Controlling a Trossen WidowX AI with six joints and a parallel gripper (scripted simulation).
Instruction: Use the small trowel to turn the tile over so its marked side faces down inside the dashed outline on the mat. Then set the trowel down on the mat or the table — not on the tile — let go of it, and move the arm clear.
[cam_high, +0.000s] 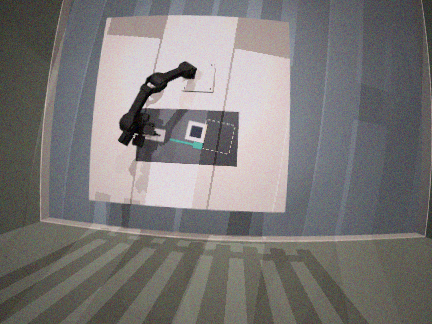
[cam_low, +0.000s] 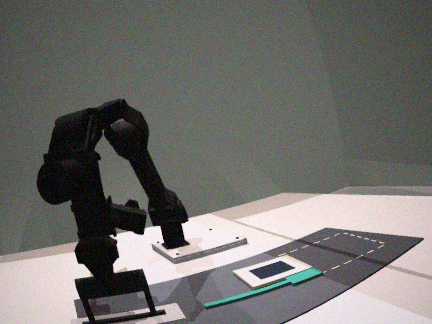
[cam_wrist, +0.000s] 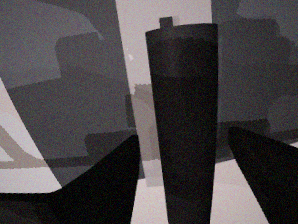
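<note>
Now: the dark mat 10 mm behind my gripper tip, 240 mm to the left of it and 80 mm below it. From my gripper tip the other things lie so: tan tile: 40 mm behind, 300 mm to the left, 60 mm below; teal trowel: 40 mm ahead, 270 mm to the left, 60 mm below.
</note>
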